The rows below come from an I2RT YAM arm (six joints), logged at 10 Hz.
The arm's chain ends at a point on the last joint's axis. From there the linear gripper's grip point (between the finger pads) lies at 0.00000 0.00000 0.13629 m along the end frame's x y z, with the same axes.
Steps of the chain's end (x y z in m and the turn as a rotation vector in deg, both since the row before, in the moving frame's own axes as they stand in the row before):
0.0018 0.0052 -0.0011 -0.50 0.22 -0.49
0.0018 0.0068 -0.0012 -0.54 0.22 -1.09
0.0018 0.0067 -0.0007 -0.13 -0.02 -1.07
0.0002 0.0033 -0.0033 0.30 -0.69 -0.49
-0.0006 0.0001 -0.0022 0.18 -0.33 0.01
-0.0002 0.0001 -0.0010 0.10 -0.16 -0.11
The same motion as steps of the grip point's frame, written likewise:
0.0023 0.0064 -0.0011 -0.50 0.22 -0.49
0.0023 0.0081 -0.0012 -0.54 0.22 -1.09
0.0018 0.0070 -0.0007 -0.13 -0.02 -1.07
-0.0014 0.0026 -0.0033 0.30 -0.69 -0.49
-0.0014 -0.0003 -0.0022 0.18 -0.33 0.01
-0.0006 -0.0001 -0.0010 0.10 -0.16 -0.11

